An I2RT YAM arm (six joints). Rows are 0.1 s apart.
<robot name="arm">
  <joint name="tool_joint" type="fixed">
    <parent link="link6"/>
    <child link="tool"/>
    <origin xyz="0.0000 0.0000 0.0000" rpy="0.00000 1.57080 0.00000"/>
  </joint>
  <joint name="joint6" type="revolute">
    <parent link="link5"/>
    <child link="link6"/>
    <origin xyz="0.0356 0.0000 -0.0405" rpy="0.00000 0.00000 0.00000"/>
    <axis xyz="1 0 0"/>
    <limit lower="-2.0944" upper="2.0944"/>
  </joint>
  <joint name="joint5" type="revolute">
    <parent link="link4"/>
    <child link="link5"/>
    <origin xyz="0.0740 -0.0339 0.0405" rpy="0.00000 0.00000 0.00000"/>
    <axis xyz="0 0 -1"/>
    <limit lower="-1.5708" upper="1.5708"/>
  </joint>
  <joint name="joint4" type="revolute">
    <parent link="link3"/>
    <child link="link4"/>
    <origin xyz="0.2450 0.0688 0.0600" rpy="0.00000 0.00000 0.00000"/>
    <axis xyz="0 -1 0"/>
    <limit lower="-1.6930" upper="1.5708"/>
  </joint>
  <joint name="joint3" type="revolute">
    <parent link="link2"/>
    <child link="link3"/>
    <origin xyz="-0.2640 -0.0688 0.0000" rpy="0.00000 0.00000 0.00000"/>
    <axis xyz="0 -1 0"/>
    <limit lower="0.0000" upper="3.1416"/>
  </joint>
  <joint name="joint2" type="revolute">
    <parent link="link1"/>
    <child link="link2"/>
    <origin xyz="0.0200 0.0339 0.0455" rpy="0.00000 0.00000 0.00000"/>
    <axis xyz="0 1 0"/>
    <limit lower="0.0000" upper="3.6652"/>
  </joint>
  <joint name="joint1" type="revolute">
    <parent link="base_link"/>
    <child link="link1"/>
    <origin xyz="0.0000 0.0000 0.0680" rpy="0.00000 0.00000 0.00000"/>
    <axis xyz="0 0 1"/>
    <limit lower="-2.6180" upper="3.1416"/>
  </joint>
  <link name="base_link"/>
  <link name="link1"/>
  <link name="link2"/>
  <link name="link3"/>
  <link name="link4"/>
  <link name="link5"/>
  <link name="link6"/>
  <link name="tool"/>
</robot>
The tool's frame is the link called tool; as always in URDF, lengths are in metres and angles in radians.
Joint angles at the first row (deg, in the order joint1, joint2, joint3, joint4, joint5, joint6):
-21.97, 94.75, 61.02, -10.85, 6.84, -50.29
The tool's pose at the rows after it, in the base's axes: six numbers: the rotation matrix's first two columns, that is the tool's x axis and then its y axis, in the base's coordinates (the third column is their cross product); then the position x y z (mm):
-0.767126 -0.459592 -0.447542 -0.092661 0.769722 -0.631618 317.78 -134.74 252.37
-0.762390 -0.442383 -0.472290 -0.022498 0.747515 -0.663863 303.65 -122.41 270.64
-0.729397 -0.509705 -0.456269 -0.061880 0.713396 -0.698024 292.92 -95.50 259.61
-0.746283 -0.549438 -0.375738 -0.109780 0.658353 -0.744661 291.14 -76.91 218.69
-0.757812 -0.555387 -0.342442 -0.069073 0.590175 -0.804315 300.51 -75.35 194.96
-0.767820 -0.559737 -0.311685 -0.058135 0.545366 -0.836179 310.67 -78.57 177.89
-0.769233 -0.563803 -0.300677 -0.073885 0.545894 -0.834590 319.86 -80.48 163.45
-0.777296 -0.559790 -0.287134 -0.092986 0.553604 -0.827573 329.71 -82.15 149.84
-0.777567 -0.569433 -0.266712 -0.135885 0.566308 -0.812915 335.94 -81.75 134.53
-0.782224 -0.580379 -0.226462 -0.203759 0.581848 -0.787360 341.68 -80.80 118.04
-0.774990 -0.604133 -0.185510 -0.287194 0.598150 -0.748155 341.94 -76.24 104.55
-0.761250 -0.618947 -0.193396 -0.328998 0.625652 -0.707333 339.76 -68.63 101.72
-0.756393 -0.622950 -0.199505 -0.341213 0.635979 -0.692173 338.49 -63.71 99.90
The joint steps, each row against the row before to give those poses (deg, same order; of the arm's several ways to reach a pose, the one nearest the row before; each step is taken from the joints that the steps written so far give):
0.02, -5.75, 1.63, -2.80, 3.16, 3.90
1.48, -5.26, -1.90, -0.01, 3.77, 1.86
4.21, -4.15, -6.69, 4.21, 1.94, -1.57
3.92, 1.63, -8.06, 8.38, 5.53, -2.23
1.23, 4.68, -3.39, 11.43, 5.49, -2.36
0.04, 4.94, -0.68, 7.38, 2.59, -2.36
-0.05, 4.18, 0.68, 2.79, -0.26, -0.33
0.05, 4.14, 1.54, 0.99, -0.01, 0.32
0.16, 3.53, 0.93, 0.20, -1.09, -0.04
0.22, 3.57, 1.58, -2.09, -1.17, -0.16
0.56, 2.02, 0.68, -3.26, -2.00, -0.37
0.94, -0.28, -0.03, -2.98, -2.49, 1.28
0.71, -0.07, -0.28, -0.74, -0.69, 0.85

